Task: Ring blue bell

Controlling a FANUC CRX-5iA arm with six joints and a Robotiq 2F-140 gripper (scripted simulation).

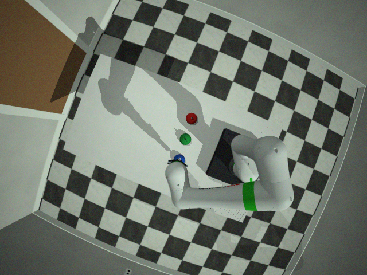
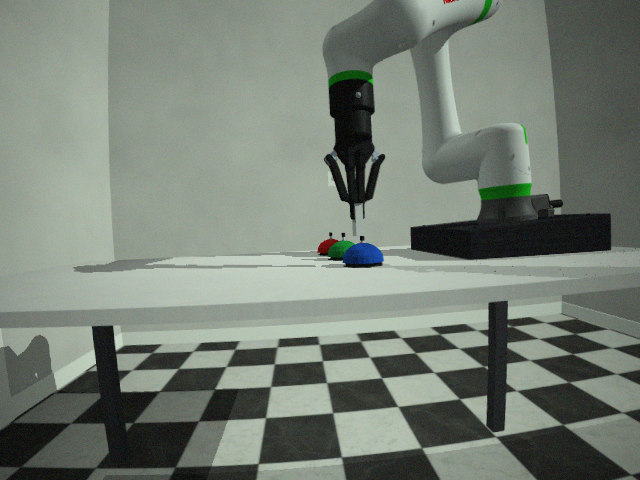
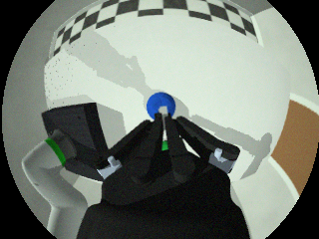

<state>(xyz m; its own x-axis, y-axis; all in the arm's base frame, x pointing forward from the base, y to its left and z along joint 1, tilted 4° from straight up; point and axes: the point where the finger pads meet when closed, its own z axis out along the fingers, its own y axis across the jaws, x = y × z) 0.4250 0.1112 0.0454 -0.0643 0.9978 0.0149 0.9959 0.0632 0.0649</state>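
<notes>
Now: the blue bell 6 cm below my hand and 1 cm behind it. The rest, counted from my hand: red bell (32 cm to the right, 5 cm below, 1 cm ahead); green bell (16 cm to the right, 5 cm below).
</notes>
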